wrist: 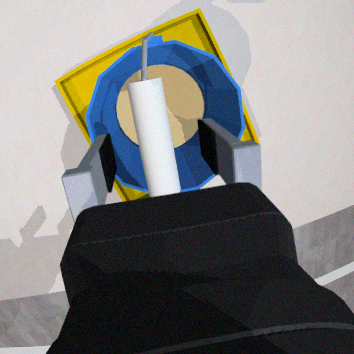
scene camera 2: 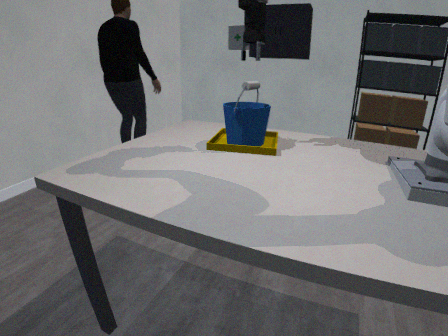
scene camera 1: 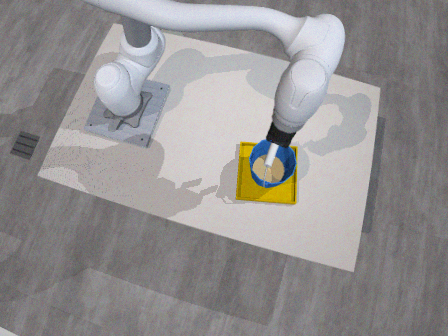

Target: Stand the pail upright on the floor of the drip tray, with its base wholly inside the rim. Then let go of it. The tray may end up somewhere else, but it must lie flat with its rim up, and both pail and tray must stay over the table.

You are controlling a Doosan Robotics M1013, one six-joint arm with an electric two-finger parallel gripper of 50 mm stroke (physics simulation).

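Frame: origin at the arm's base, x back, y right, z up, level; millimetres.
Seen in the pictures: gripper, fingertip midpoint: (wrist: 155, 143) (scene camera 2: 250, 60); arm's base, origin of the base link: (scene camera 1: 127, 105).
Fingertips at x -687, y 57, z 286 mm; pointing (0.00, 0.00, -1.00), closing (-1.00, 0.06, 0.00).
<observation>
Offsets run from my fingertips to a thing's top centre. Level surfaces: height alone.
A blue pail (scene camera 1: 291, 162) (scene camera 2: 247, 125) (wrist: 225, 100) stands upright inside the yellow drip tray {dz -294, dx -17, dy +26 mm} (scene camera 1: 267, 196) (scene camera 2: 242, 149) (wrist: 77, 89), which lies flat on the table, rim up. The near rim hides the foot of the pail in scene camera 2. The pail's wire handle stands up, with its white grip {dz -76, dx +1, dy +17 mm} (scene camera 1: 271, 155) (scene camera 2: 251, 85) (wrist: 155, 137) on top. My gripper (scene camera 2: 251, 54) (wrist: 155, 143) is open and empty, a clear gap above the white grip in scene camera 2. In the wrist view the grip shows between and below the fingers.
The table {dz -321 mm} (scene camera 1: 200, 125) (scene camera 2: 320, 190) carries the arm's base plate (scene camera 1: 155, 110) (scene camera 2: 407, 182), well away from the tray. The tray stands inside the table's edges. Behind the table are a person (scene camera 2: 120, 55) and a shelf rack (scene camera 2: 356, 82).
</observation>
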